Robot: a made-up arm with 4 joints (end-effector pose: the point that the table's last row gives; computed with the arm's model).
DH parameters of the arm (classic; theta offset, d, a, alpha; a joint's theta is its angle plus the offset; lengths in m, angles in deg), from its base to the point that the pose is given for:
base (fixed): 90 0.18 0.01 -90
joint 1: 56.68 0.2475 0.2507 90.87
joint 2: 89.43 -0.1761 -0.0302 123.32
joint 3: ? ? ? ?
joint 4: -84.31 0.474 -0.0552 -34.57
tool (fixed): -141.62 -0.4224 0 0
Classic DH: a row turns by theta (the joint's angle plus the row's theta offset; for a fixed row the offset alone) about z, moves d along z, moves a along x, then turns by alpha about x.
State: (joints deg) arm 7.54 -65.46 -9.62 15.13
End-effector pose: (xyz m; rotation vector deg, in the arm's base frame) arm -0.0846 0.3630 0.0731 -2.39 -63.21 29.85
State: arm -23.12 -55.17 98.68 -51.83
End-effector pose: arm -0.3626 -0.2969 -0.0848 36.99 -41.42 -169.36
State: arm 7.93 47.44 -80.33 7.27
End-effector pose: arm -0.5113 0.0730 0.2255 73.77 55.98 109.59
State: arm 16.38 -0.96 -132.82 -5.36
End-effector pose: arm -0.6587 -0.1740 0.0406 29.96 47.93 138.16
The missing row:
joint 3: -71.75 0 -0.2119 180
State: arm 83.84 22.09 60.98 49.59
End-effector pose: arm 0.1041 -0.2561 -0.1497 -49.70 15.56 12.89
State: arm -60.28 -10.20 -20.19 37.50
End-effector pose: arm -0.3264 0.3877 0.4496 81.03 -48.51 69.27
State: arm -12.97 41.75 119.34 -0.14
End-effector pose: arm 0.1816 -0.1086 -0.2772 -3.93 -1.81 -65.78
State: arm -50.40 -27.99 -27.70 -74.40
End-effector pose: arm -0.0197 0.2082 0.2861 68.30 -36.30 -54.16
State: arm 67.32 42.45 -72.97 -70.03
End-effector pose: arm -0.3384 0.0065 -0.1589 -21.50 42.14 16.74
